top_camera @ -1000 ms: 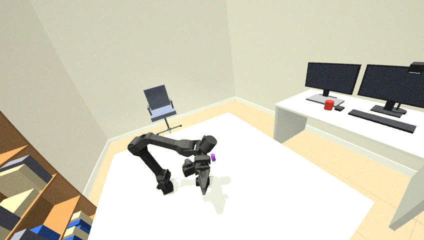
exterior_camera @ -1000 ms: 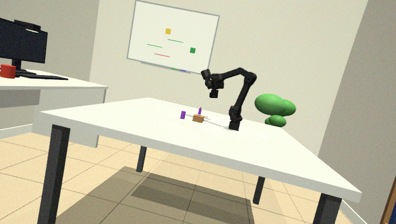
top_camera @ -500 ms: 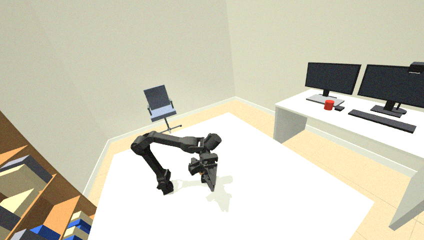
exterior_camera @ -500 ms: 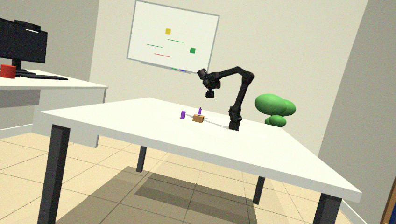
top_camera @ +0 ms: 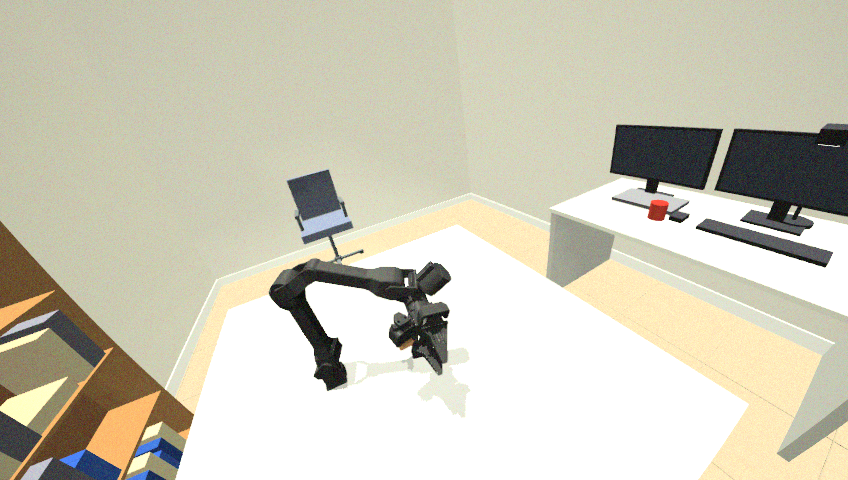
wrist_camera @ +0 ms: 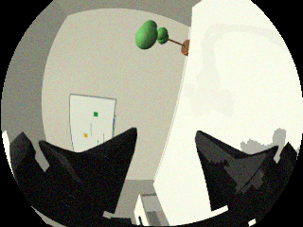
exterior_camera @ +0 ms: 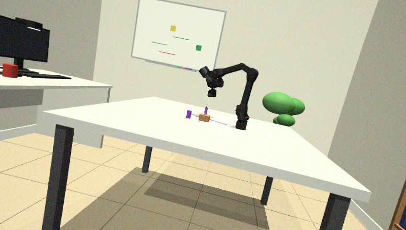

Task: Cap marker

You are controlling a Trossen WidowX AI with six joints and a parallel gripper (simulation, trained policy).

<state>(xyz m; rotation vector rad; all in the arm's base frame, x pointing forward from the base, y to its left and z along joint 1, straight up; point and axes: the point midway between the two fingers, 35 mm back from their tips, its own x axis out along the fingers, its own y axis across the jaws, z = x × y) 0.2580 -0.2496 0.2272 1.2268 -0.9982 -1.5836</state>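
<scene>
The purple cap is 34 cm to the left of my gripper tip, 19 cm below it and 10 cm ahead of it. From my gripper tip the other things lie so: orange holder block: 30 cm to the left, 20 cm below; purple marker: 30 cm to the left, 14 cm below.
</scene>
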